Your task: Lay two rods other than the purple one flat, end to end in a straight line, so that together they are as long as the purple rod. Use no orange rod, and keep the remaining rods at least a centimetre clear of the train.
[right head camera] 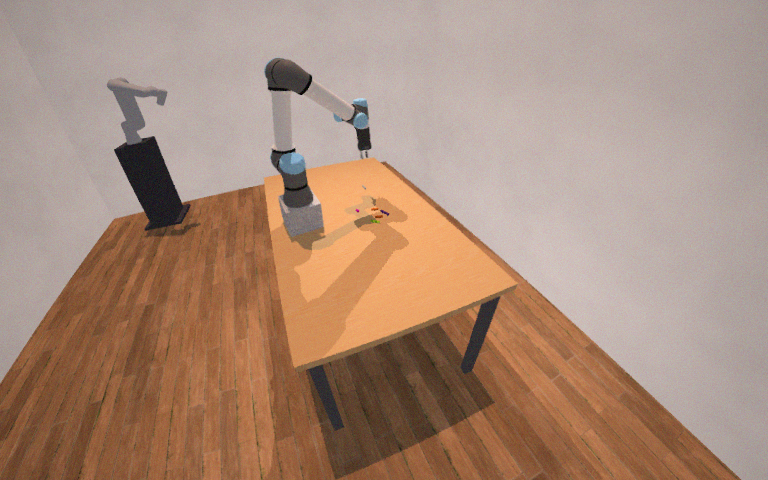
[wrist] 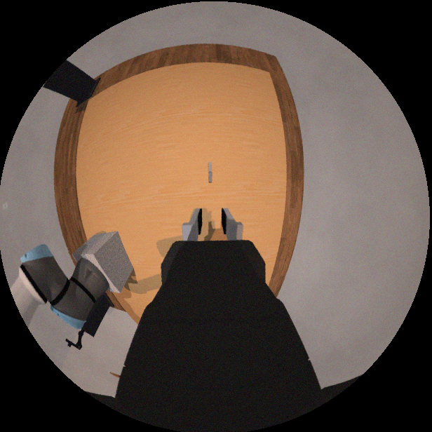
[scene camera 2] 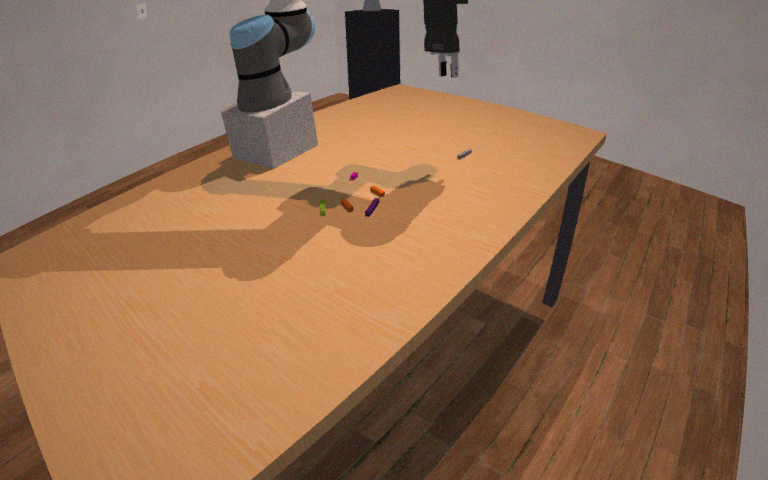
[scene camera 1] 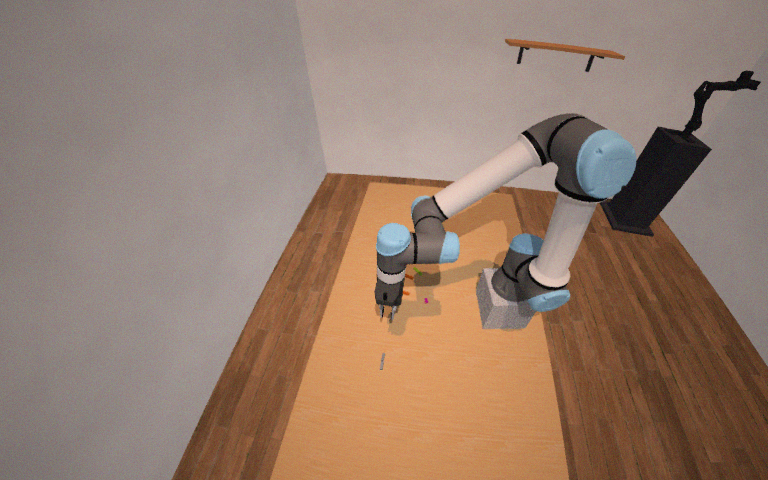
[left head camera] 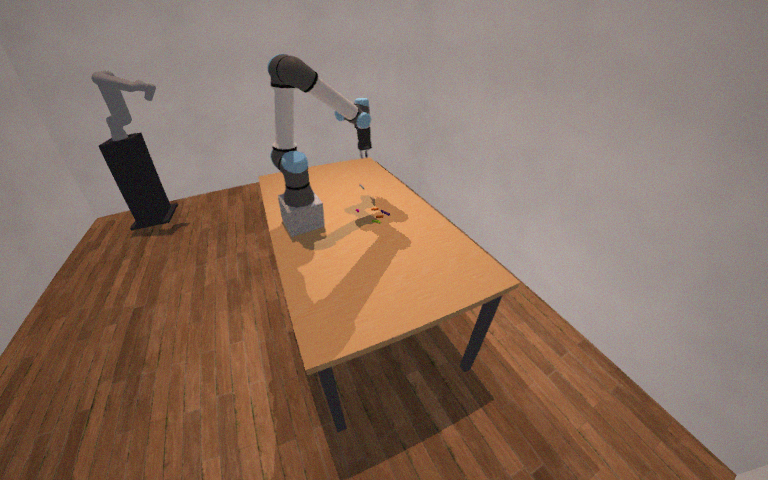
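Seen in the pictures: gripper, fingertip midpoint: (right head camera: 364,158) (scene camera 2: 448,76) (scene camera 1: 387,315) (left head camera: 364,157); arm's base, link origin: (right head camera: 298,199) (scene camera 2: 264,101) (scene camera 1: 510,285) (left head camera: 299,198).
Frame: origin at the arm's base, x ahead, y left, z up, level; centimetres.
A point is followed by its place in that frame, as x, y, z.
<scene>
Two grey rods (scene camera 2: 464,153) {43.0, 32.2, -14.6} (scene camera 1: 382,361) {42.5, 33.2, -14.5} (left head camera: 361,186) {42.4, 33.8, -15.2} lie flat, end to end in a line. In the wrist view the lighter rod (wrist: 210,166) and the darker rod (wrist: 210,177) appear to touch, nearly straight. The purple rod (scene camera 2: 372,207) {45.5, -4.3, -14.6} (left head camera: 385,212) {44.8, -4.2, -14.7} lies well away from them; the arm hides it in scene camera 1. My gripper (wrist: 211,215) (scene camera 2: 448,73) {42.1, 25.3, 7.5} (scene camera 1: 386,320) {42.1, 25.3, 7.5} (left head camera: 364,153) {42.1, 25.3, 7.5} is open and empty, high above the table, fingers pointing down. Exact lengths are too small to compare.
Two orange rods (scene camera 2: 377,191) {41.1, 1.5, -14.7} (scene camera 2: 347,204) {40.8, -7.0, -14.5}, a green rod (scene camera 2: 322,207) {37.7, -11.3, -14.5} (scene camera 1: 417,271) {37.1, -10.4, -14.8} and a magenta piece (scene camera 2: 353,176) {31.4, 3.2, -14.7} (scene camera 1: 426,300) {30.9, 4.0, -14.6} lie near the purple rod, apart from the grey pair. The grey base block (scene camera 2: 271,135) {10.2, -5.1, -6.3} stands at the table's side.
</scene>
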